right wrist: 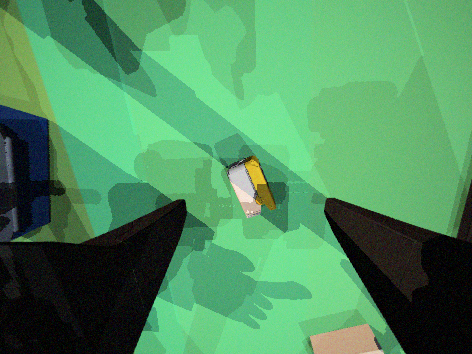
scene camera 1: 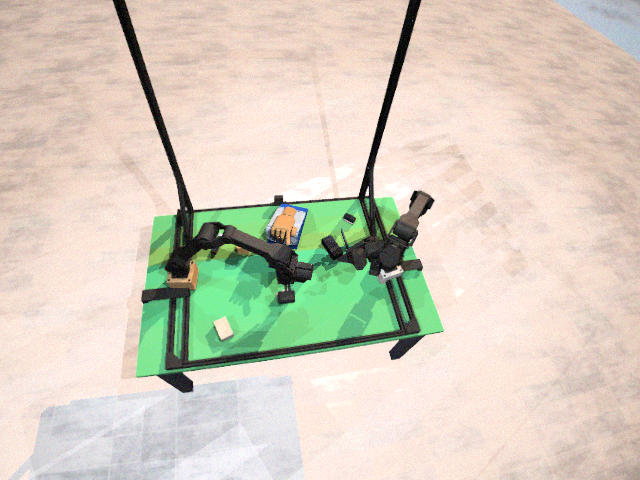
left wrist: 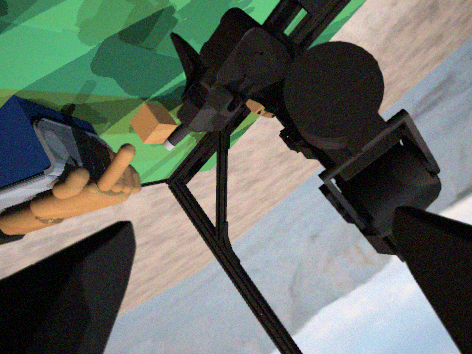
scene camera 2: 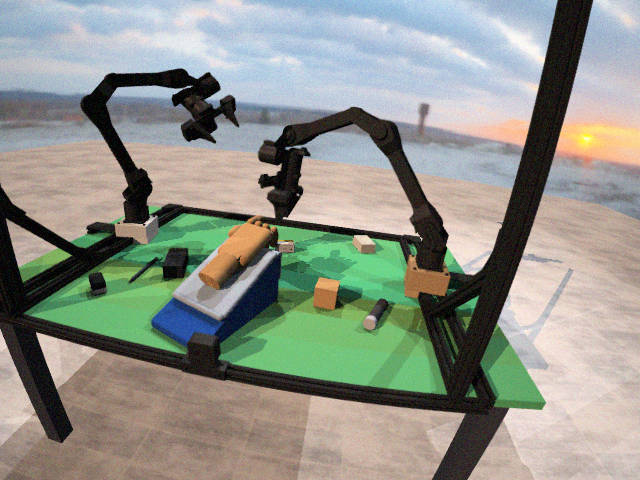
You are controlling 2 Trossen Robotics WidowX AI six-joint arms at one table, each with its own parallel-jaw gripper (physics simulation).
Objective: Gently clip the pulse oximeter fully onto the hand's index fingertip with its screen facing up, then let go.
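Seen in the pictures: left gripper, fingertip midpoint: [scene camera 1: 342, 255] [left wrist: 264, 227] [scene camera 2: 227, 134]; right gripper, fingertip midpoint: [right wrist: 255, 205] [scene camera 1: 286, 286] [scene camera 2: 282, 220]; left arm's base, link origin: [scene camera 2: 136, 219]; right arm's base, link origin: [scene camera 1: 180, 271] [scene camera 2: 429, 265].
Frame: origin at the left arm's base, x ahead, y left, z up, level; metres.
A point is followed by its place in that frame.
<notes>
The pulse oximeter [scene camera 2: 285, 246] @(z -0.036, x 0.473, y -0.059 m) [right wrist: 242, 181] @(z -0.028, x 0.460, y -0.048 m), white with a yellow side, lies on the table; its screen cannot be made out. In scene camera 1 it does not show. The hand [scene camera 1: 287, 215] @(z 0.071, x 0.346, y -0.350 m) [scene camera 2: 242, 245] @(z 0.080, x 0.372, y -0.335 m) [left wrist: 80, 201] @(z 0.095, x 0.358, y -0.275 m) rests on a sloped blue and grey stand [scene camera 2: 249, 310] @(z -0.031, x 0.395, y -0.407 m) [left wrist: 20, 145] @(z 0.005, x 0.324, y -0.265 m) [right wrist: 39, 172] @(z -0.045, x 0.389, y -0.277 m), fingers past its upper end, with nothing seen clipped on them. My right gripper [scene camera 2: 282, 215] @(z 0.038, x 0.458, y -0.035 m) [right wrist: 255, 205] @(z 0.038, x 0.458, y -0.035 m) is open and points down above the oximeter, which shows between its fingertips in the right wrist view. My left gripper [scene camera 2: 226, 133] @(z 0.274, x 0.281, y 0.026 m) [left wrist: 264, 227] @(z 0.274, x 0.281, y 0.026 m) is open and empty, raised high, away from the oximeter.
A cream block [scene camera 1: 223, 328] @(z -0.029, x 0.736, y 0.020 m) [scene camera 2: 363, 243] @(z -0.029, x 0.725, y -0.017 m) [right wrist: 345, 341] @(z -0.044, x 0.711, y 0.016 m) lies beyond the oximeter. An orange cube [scene camera 2: 326, 293] @(z -0.019, x 0.559, y -0.349 m) [left wrist: 152, 122] @(z -0.021, x 0.545, y -0.302 m) and a dark cylinder [scene camera 2: 379, 308] @(z -0.034, x 0.676, y -0.383 m) lie right of the stand in scene camera 2; a black block [scene camera 2: 175, 262] @(z -0.025, x 0.191, y -0.225 m), pen [scene camera 2: 143, 269] @(z -0.052, x 0.104, y -0.222 m) and small black item [scene camera 2: 97, 283] @(z -0.029, x 0.046, y -0.343 m) lie left.
</notes>
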